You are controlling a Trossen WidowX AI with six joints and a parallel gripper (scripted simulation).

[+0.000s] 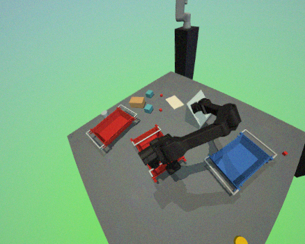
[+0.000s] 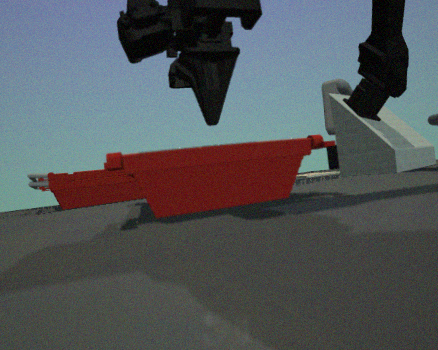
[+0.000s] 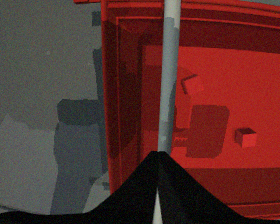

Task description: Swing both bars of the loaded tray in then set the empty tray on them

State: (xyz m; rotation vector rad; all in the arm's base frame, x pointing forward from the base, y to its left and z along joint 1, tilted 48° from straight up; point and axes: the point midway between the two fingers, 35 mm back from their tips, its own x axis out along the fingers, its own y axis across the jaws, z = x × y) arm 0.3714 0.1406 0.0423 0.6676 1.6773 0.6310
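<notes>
The blue tray lies 330 mm behind my gripper tip, 250 mm to the left of it and 40 mm below it. The rest, counted from my gripper tip: grey cylinder (640 mm to the right, 130 mm ahead, 50 mm below); then cream sheet (420 mm behind, 370 mm to the right, 80 mm below); then orange box (580 mm to the right, 160 mm behind, 60 mm below).
</notes>
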